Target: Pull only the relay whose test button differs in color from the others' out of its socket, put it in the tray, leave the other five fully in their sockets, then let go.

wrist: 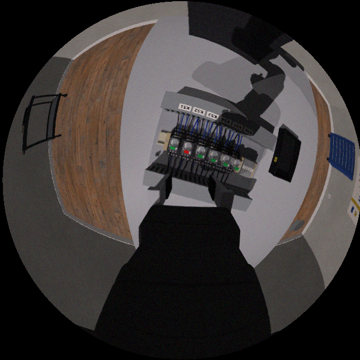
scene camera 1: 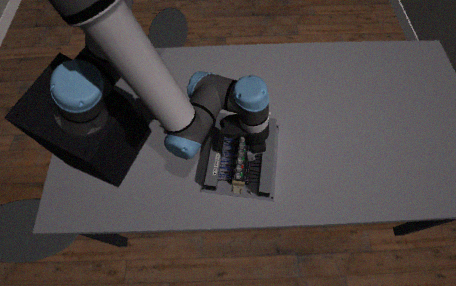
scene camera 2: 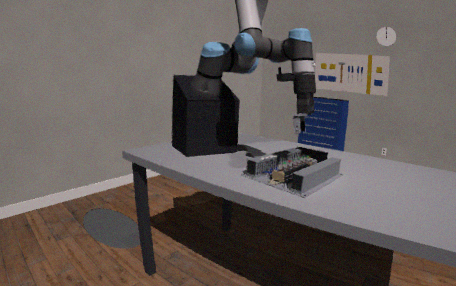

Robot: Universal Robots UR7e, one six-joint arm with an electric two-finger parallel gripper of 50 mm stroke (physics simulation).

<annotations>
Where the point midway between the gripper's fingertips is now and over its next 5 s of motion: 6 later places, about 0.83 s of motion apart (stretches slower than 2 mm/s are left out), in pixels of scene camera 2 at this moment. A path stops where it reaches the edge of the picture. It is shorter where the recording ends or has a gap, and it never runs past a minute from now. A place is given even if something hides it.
My gripper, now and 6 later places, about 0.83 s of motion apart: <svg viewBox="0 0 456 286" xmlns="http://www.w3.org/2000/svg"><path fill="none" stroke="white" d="M299 132L294 151L294 160L301 162L299 154L291 161L290 166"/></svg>
</annotations>
